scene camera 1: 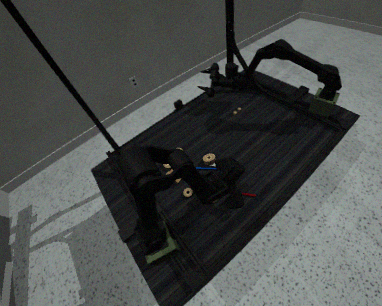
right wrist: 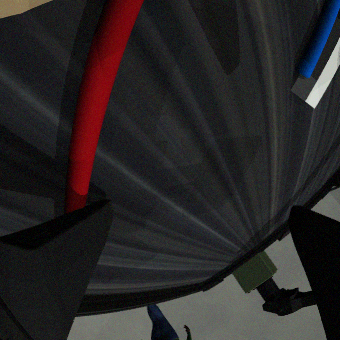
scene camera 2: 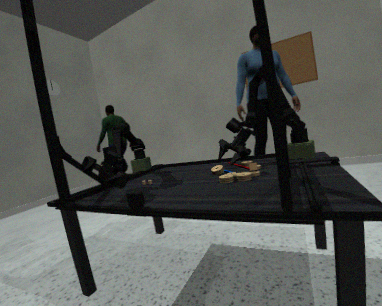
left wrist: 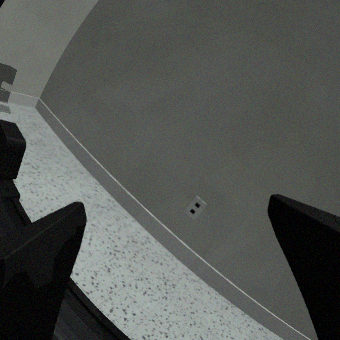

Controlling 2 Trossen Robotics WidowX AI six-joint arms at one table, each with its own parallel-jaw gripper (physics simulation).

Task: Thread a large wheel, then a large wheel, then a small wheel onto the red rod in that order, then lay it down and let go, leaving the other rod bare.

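Where they show: left gripper, fingertip midpoint: (scene camera 1: 199, 79) (scene camera 2: 96, 175) (left wrist: 178, 209); right gripper, fingertip midpoint: (right wrist: 204, 213) (scene camera 2: 224, 162); left arm's base at its link origin: (scene camera 1: 327, 95) (right wrist: 262, 281) (scene camera 2: 140, 158); right arm's base at its link origin: (scene camera 1: 156, 241) (scene camera 2: 300, 142).
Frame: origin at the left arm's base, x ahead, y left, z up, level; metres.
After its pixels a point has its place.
The red rod (scene camera 1: 248, 194) @(y -0.087, x 0.619, z -0.093 m) (scene camera 2: 240, 165) @(y -0.215, x 0.676, z -0.093 m) (right wrist: 102, 90) @(y -0.175, x 0.659, z -0.092 m) lies low over the table. Part is hidden by the right arm in scene camera 1; its end meets a fingertip in the right wrist view. The blue rod (scene camera 1: 206, 168) @(y -0.297, x 0.614, z -0.094 m) (scene camera 2: 227, 171) @(y -0.307, x 0.616, z -0.096 m) (right wrist: 322, 35) @(y -0.269, x 0.599, z -0.093 m) shows bare along its visible part. A large wheel (scene camera 1: 209, 157) @(y -0.313, x 0.566, z -0.079 m) (scene camera 2: 216, 169) @(y -0.325, x 0.569, z -0.077 m) is tilted near it. A smaller wheel (scene camera 1: 187, 192) @(y -0.296, x 0.754, z -0.090 m) lies nearer the right arm's base. My right gripper (scene camera 1: 235, 199) (scene camera 2: 232, 156) (right wrist: 204, 213) @(y -0.158, x 0.594, z -0.075 m) is open and empty, low over the red rod. My left gripper (scene camera 1: 201, 79) @(y -0.645, x 0.188, z 0.014 m) (left wrist: 178, 209) @(y -0.645, x 0.188, z 0.014 m) is open and empty, far from the parts.
More wheels (scene camera 2: 226, 177) @(y -0.486, x 0.627, z -0.080 m) (scene camera 2: 243, 176) @(y -0.484, x 0.689, z -0.084 m) and a wooden block (scene camera 2: 254, 166) @(y -0.409, x 0.736, z -0.067 m) lie close together, partly behind the right arm in scene camera 1. A white piece (right wrist: 325, 80) @(y -0.263, x 0.567, z -0.090 m) is beside the blue rod. Two tiny wooden pieces (scene camera 1: 237, 111) @(y -0.365, x 0.238, z -0.082 m) (scene camera 2: 147, 182) @(y -0.377, x 0.239, z -0.091 m) lie farther off. Dark frame posts stand at the table's edge.
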